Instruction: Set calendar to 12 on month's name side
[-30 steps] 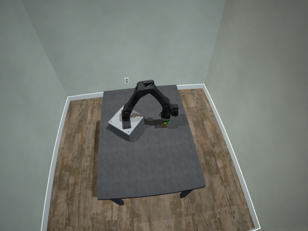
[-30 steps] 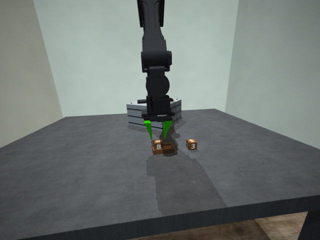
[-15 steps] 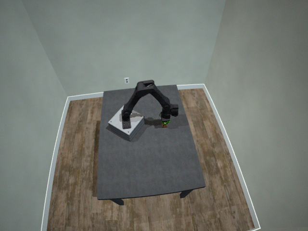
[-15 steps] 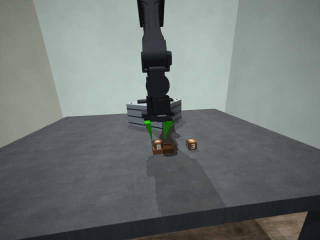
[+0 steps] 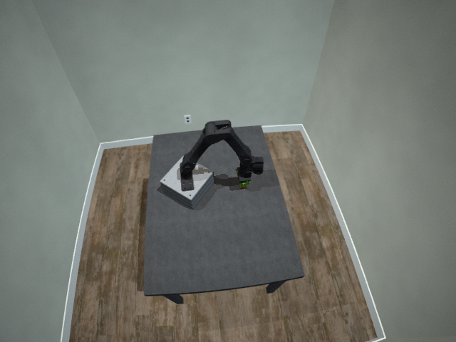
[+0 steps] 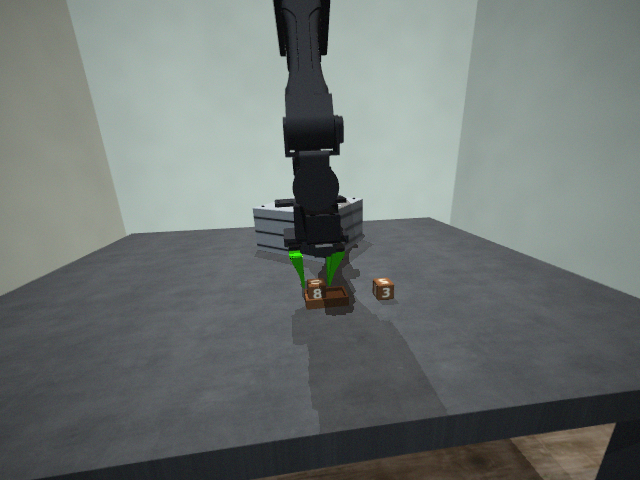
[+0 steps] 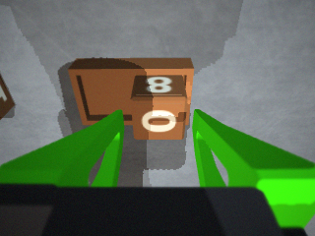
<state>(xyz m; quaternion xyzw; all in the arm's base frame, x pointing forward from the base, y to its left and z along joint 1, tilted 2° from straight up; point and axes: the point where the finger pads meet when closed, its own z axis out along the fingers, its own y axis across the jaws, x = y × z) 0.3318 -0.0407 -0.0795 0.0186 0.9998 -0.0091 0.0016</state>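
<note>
The brown tray lies 3 cm below my hand and 2 cm to the left of it.
</note>
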